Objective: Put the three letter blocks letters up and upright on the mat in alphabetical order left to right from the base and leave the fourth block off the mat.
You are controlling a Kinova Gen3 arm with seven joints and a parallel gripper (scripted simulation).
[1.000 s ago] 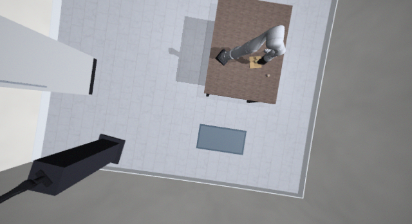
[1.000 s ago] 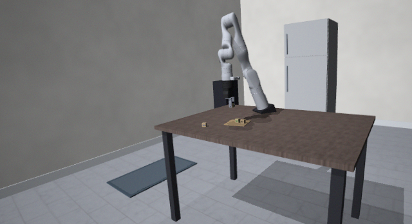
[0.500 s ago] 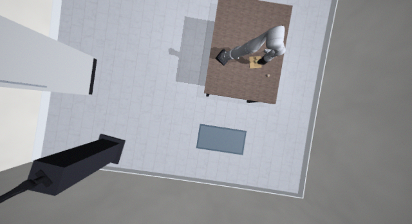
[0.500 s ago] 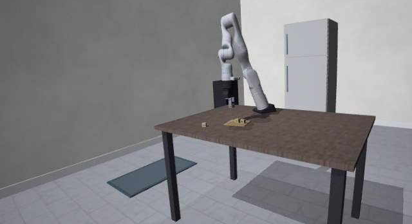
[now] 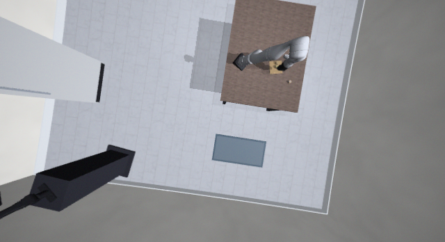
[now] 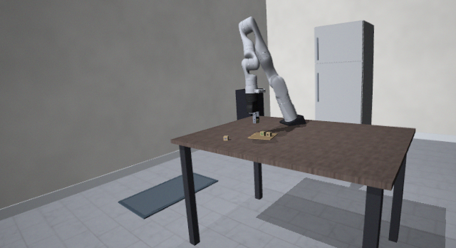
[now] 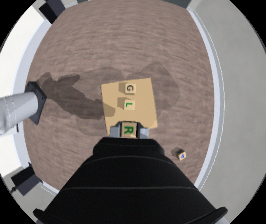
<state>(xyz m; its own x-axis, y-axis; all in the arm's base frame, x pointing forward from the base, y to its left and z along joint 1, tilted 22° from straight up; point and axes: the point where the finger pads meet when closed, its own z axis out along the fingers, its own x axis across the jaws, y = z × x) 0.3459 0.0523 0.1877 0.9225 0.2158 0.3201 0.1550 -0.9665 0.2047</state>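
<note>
My hand is 9 cm above the mat, 4 cm to the right of it and 1 cm past it. The rest, counted from my hand: tan block (19 cm ahead, 8 cm below, 7 cm to the right).
</note>
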